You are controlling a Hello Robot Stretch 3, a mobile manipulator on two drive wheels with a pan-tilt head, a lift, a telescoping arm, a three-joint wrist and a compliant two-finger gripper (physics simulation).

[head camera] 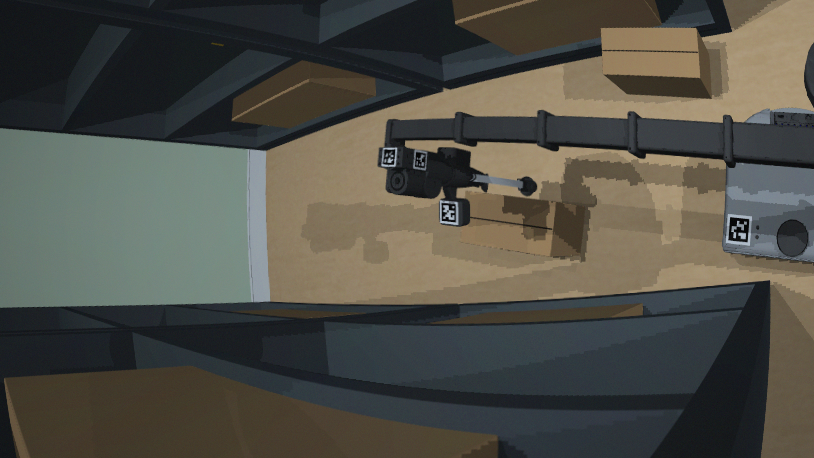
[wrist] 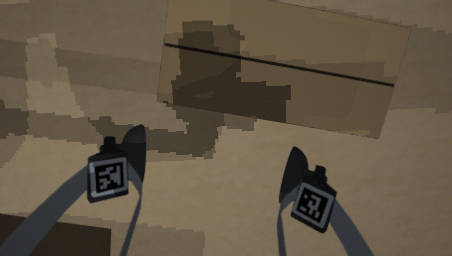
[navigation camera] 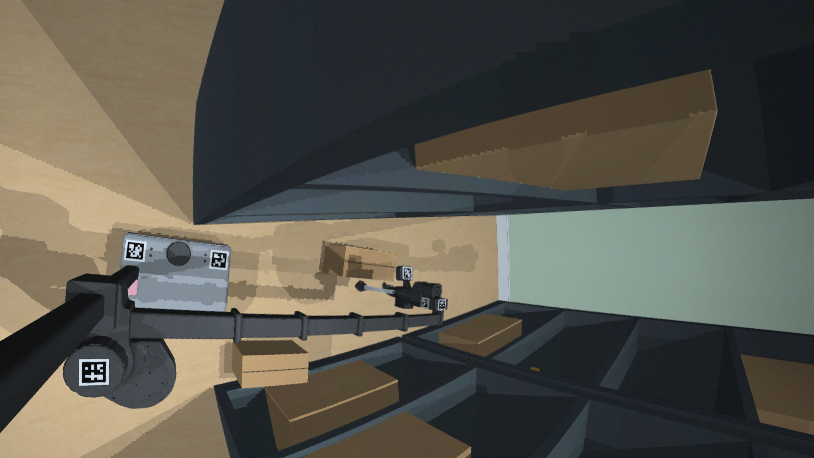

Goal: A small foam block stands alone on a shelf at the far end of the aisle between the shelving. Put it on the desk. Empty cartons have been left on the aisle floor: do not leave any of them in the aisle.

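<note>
A closed brown carton lies on the aisle floor, slightly skewed. A second carton stands on the floor by the near end of one shelving row. My gripper is open and empty, above and beside the first carton, on the side of that same row; in the wrist view the carton is beyond the fingertips. A tiny yellow sliver shows in a shelf compartment of that row; too small to tell whether it is the foam block. The desk does not show.
Dark shelving flanks both sides of the aisle, with brown boxes on shelves. A pale green wall closes the far end. My extended arm runs along the aisle from my base.
</note>
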